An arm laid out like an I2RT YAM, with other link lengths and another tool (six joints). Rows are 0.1 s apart.
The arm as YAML. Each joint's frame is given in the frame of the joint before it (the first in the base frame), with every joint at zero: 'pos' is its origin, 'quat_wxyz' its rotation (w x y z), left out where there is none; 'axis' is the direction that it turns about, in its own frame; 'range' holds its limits. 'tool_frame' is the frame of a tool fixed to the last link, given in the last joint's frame.
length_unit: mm
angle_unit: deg
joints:
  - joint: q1
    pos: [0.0, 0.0, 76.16]
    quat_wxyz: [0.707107, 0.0, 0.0, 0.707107]
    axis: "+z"
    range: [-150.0, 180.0]
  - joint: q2
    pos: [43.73, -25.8, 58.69]
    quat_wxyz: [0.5, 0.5, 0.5, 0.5]
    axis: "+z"
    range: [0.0, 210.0]
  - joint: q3
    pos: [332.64, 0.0, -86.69]
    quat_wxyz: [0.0, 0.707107, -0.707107, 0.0]
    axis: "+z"
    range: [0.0, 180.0]
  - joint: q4
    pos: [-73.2, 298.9, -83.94]
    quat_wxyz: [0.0, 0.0, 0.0, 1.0]
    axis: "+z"
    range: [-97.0, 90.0]
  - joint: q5
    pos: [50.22, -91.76, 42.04]
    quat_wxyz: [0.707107, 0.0, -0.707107, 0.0]
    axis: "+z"
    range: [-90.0, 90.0]
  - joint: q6
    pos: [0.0, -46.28, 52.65]
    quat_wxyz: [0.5, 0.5, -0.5, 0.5]
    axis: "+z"
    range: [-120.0, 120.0]
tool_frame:
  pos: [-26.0, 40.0, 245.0]
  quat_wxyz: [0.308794, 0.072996, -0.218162, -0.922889]
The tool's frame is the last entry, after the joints.
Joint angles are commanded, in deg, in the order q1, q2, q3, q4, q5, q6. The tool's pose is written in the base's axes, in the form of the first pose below.
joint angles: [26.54 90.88 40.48 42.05 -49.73 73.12]
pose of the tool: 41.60 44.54 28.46; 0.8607 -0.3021 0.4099; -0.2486 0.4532 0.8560; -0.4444 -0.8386 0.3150
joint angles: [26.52 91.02 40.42 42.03 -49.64 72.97]
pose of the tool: 41.67 44.53 28.26; 0.8599 -0.3020 0.4115; -0.2511 0.4516 0.8561; -0.4444 -0.8395 0.3125
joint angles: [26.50 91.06 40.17 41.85 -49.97 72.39]
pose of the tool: 41.41 44.54 27.93; 0.8624 -0.3031 0.4055; -0.2480 0.4453 0.8604; -0.4414 -0.8425 0.3089
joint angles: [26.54 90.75 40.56 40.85 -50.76 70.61]
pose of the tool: 40.91 44.73 28.19; 0.8771 -0.2901 0.3827; -0.2359 0.4340 0.8695; -0.4183 -0.8529 0.3123
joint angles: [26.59 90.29 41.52 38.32 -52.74 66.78]
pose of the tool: 39.76 45.16 28.50; 0.9043 -0.2688 0.3316; -0.2049 0.4082 0.8896; -0.3744 -0.8724 0.3141
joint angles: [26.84 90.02 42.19 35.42 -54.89 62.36]
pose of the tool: 38.24 45.65 28.26; 0.9284 -0.2516 0.2734; -0.1662 0.3770 0.9112; -0.3323 -0.8914 0.3082
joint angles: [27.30 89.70 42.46 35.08 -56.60 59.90]
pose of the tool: 36.83 46.10 28.84; 0.9481 -0.2285 0.2210; -0.1256 0.3693 0.9208; -0.2920 -0.9008 0.3214
